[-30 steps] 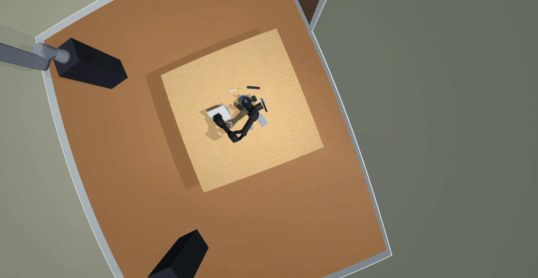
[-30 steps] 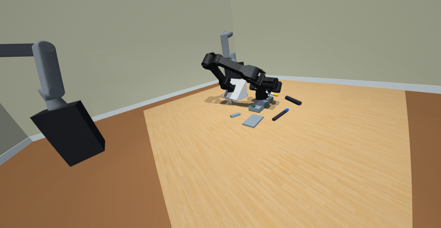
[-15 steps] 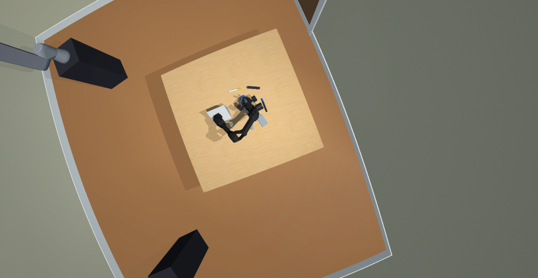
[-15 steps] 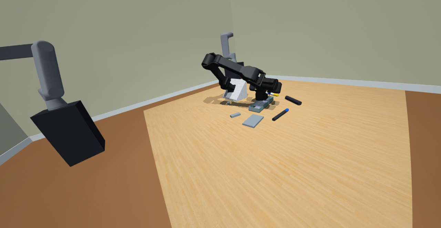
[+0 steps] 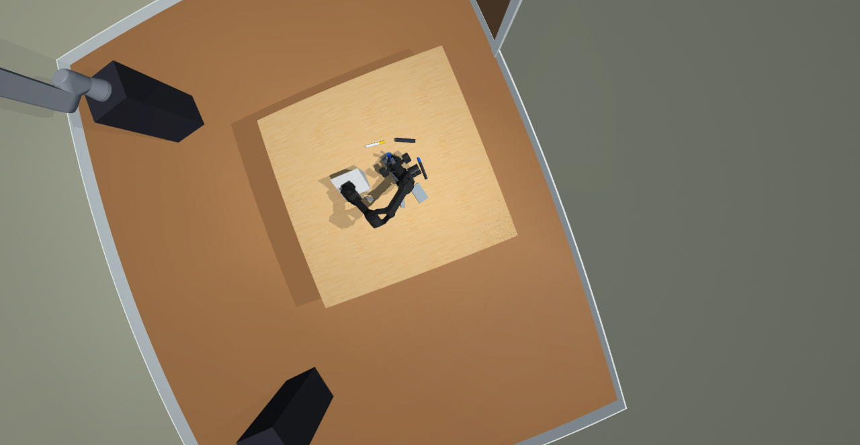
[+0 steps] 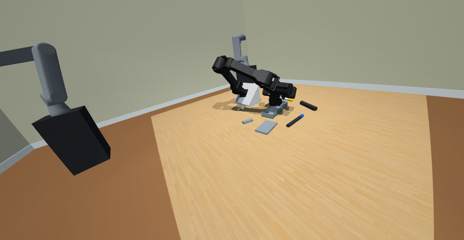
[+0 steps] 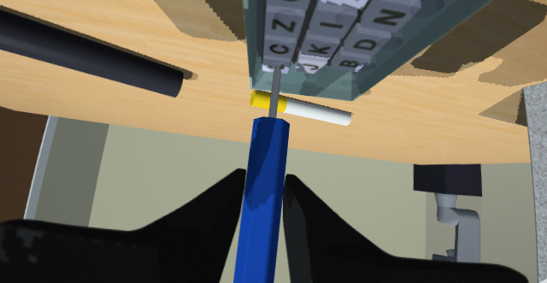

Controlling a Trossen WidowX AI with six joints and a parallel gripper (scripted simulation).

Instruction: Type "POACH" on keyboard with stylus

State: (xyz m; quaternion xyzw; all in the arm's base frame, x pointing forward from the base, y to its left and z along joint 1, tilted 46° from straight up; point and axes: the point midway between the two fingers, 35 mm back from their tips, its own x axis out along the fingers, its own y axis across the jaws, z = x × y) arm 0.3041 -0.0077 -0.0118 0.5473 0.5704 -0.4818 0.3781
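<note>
My gripper tip is now 30 mm past the yellow-capped white marker, 120 mm to the right of it and 70 mm above it. From my gripper tip the other things lie so: black cylinder (130 mm ahead, 50 mm to the left, 70 mm below); then grey stylus tip (50 mm below); then blue stylus (10 mm below).
</note>
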